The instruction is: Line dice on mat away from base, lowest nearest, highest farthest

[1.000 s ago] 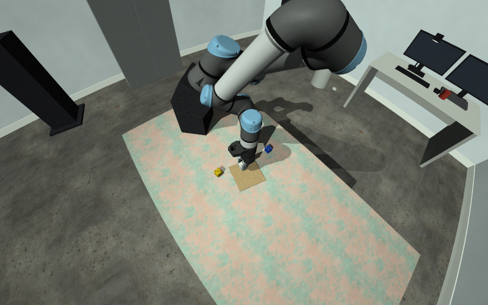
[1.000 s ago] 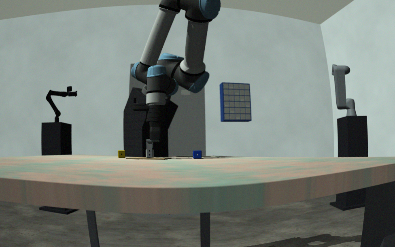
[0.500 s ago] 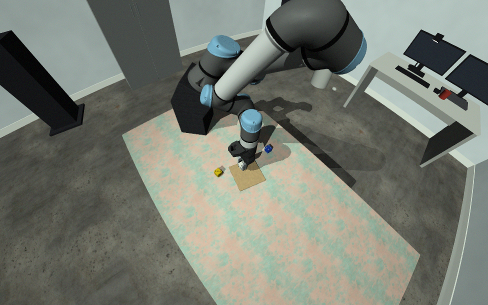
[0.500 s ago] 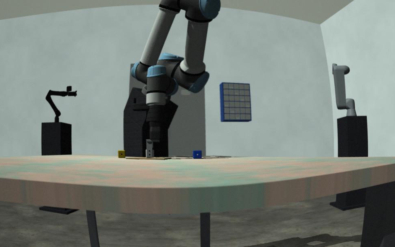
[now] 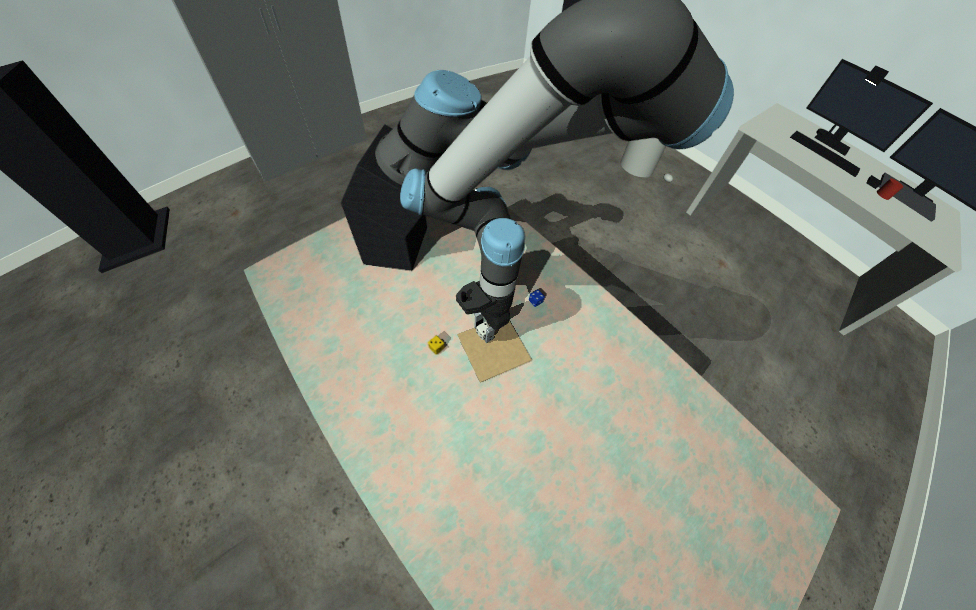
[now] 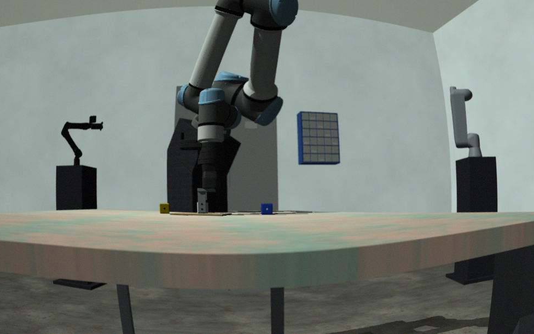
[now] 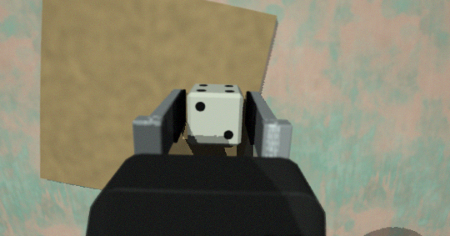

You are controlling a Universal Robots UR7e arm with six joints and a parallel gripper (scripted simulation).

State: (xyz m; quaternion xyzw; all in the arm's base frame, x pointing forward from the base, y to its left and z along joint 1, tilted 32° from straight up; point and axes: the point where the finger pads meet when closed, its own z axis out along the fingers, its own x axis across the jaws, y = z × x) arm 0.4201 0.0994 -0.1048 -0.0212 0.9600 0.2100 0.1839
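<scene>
The white die lies right at my hand. From my hand the other things lie so: yellow die: 120 mm to the right, 20 mm behind, 10 mm below; then blue die: 180 mm to the left, 30 mm behind, 10 mm below; then tan mat: 40 mm ahead, 20 mm below, 10 mm to the left.
</scene>
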